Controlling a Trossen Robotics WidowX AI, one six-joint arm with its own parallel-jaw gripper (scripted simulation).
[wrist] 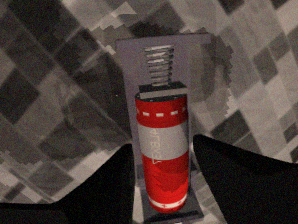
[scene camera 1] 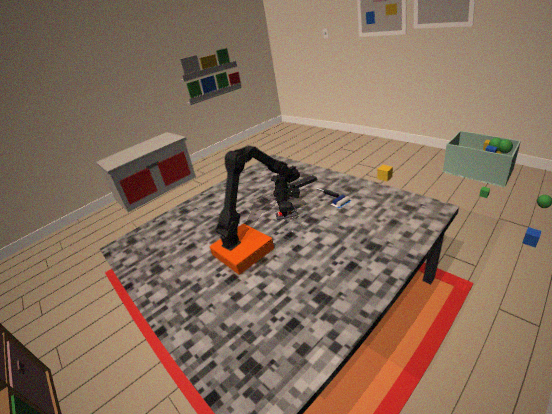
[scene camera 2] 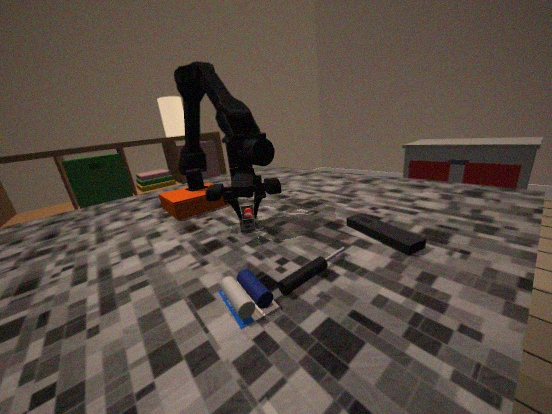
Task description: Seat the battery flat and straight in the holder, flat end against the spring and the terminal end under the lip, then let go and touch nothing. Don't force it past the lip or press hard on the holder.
Labels:
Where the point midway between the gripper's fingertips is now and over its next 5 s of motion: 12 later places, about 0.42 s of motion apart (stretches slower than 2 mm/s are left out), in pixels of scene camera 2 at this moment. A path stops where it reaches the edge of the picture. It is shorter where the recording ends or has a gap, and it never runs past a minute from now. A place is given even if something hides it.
My gripper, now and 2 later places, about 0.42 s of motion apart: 248,218; 246,207; 244,187

